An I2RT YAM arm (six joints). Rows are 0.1 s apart.
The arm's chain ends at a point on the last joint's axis. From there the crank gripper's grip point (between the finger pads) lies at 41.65 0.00 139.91 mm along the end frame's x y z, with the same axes.
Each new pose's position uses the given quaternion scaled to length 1; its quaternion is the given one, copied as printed.
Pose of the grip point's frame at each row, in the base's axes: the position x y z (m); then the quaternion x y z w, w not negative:
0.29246, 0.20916, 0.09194, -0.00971, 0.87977, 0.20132, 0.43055
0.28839, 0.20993, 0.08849, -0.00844, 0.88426, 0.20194, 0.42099
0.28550, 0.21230, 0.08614, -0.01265, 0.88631, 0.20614, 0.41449
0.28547, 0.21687, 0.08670, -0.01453, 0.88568, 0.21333, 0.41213
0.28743, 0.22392, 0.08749, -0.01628, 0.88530, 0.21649, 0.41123
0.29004, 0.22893, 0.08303, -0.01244, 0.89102, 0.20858, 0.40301
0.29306, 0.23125, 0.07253, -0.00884, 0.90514, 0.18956, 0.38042
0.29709, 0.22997, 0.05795, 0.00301, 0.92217, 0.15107, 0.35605
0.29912, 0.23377, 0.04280, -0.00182, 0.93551, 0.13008, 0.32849
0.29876, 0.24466, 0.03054, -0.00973, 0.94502, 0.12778, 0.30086
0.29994, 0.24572, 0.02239, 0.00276, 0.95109, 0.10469, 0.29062
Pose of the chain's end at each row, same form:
0.21322, 0.15192, 0.20035, -0.00971, 0.87977, 0.20132, 0.43055
0.21158, 0.15251, 0.19855, -0.00844, 0.88426, 0.20194, 0.42099
0.21076, 0.15353, 0.19690, -0.01265, 0.88631, 0.20614, 0.41449
0.21168, 0.15607, 0.19701, -0.01453, 0.88568, 0.21333, 0.41213
0.21409, 0.16220, 0.19758, -0.01628, 0.88530, 0.21649, 0.41123
0.21839, 0.16944, 0.19545, -0.01244, 0.89102, 0.20858, 0.40301
0.22677, 0.17696, 0.19071, -0.00884, 0.90514, 0.18956, 0.38042
0.23618, 0.18658, 0.18331, 0.00301, 0.92217, 0.15107, 0.35605
0.24586, 0.19613, 0.17340, -0.00182, 0.93551, 0.13008, 0.32849
0.25365, 0.20761, 0.16434, -0.00973, 0.94502, 0.12778, 0.30086
0.25713, 0.21533, 0.15860, 0.00276, 0.95109, 0.10469, 0.29062

